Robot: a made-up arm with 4 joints. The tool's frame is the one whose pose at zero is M. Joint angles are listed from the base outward.
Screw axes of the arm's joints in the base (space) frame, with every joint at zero. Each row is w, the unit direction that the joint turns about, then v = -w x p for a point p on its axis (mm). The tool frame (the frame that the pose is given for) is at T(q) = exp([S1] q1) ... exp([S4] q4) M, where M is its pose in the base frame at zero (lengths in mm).
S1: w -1 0 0 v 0 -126 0
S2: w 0 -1 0 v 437 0 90
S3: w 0 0 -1 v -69 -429 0
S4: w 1 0 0 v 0 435 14
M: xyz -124 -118 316 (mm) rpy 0 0 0 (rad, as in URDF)
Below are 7 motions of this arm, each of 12 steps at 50 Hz.
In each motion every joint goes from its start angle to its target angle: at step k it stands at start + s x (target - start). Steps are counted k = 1, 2, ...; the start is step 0. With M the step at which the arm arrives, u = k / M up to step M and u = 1 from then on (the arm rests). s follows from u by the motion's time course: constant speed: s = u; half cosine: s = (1 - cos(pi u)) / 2; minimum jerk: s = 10 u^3 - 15 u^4 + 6 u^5.
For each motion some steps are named. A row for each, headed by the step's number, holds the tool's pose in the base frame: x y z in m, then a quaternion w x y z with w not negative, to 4 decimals.
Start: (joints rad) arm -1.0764 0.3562 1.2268 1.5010
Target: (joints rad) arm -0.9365 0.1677 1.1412 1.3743
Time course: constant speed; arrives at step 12
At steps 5, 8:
5: -0.2545 -0.2269 0.0240 0.1983 0.7993 -0.2305 -0.5183
8: -0.2593 -0.2340 0.0361 0.2411 0.7949 -0.2116 -0.5150

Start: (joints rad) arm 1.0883 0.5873 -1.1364 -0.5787
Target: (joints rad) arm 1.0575 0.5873 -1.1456 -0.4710
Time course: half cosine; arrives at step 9
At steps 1, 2, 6, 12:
1: -0.0629 0.3580 0.0351 0.4285 -0.7010 -0.1056 0.5602
2: -0.0625 0.3571 0.0350 0.4325 -0.6984 -0.1036 0.5608
6: -0.0603 0.3510 0.0338 0.4611 -0.6782 -0.0888 0.5653
12: -0.0596 0.3487 0.0332 0.4721 -0.6699 -0.0829 0.5670

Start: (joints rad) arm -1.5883 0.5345 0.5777 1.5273
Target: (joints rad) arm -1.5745 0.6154 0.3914 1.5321
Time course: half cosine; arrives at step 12
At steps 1, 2, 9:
1: -0.0900 -0.1806 0.0525 0.0629 -0.9257 0.2455 0.2808
2: -0.0883 -0.1814 0.0551 0.0621 -0.9265 0.2480 0.2763
9: -0.0663 -0.1929 0.0990 0.0460 -0.9349 0.2862 0.2049

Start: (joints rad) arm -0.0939 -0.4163 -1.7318 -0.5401
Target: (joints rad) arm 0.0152 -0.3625 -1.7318 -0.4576
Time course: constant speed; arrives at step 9
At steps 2, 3, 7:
2: -0.2566 0.3838 0.4779 0.6529 0.0068 -0.0930 0.7517
3: -0.2577 0.3880 0.4711 0.6528 0.0036 -0.0869 0.7525
7: -0.2617 0.4041 0.4436 0.6522 -0.0093 -0.0626 0.7554

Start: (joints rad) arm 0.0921 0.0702 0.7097 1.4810
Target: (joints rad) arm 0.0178 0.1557 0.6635 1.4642
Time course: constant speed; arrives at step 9
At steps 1, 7, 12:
1: -0.1702 -0.0926 0.3222 0.7099 0.6130 -0.2694 -0.2184
7: -0.1584 -0.0957 0.3122 0.6950 0.6356 -0.2722 -0.1971
12: -0.1544 -0.0965 0.3091 0.6899 0.6428 -0.2734 -0.1899

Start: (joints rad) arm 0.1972 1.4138 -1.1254 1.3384
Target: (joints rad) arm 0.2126 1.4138 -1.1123 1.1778
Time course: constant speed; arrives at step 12
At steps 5, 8, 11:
5: 0.0126 0.3538 0.1408 0.7301 0.0309 -0.1357 0.6690
8: 0.0166 0.3522 0.1452 0.7308 0.0160 -0.1489 0.6660
11: 0.0205 0.3505 0.1497 0.7311 0.0010 -0.1621 0.6627

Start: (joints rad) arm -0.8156 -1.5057 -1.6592 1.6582
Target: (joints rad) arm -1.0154 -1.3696 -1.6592 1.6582
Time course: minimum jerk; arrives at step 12
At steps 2, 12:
2: -0.2137 -0.2722 0.8819 0.3157 -0.6303 -0.6397 -0.3063
12: -0.2653 -0.3952 0.8054 0.3326 -0.6169 -0.5857 -0.4072

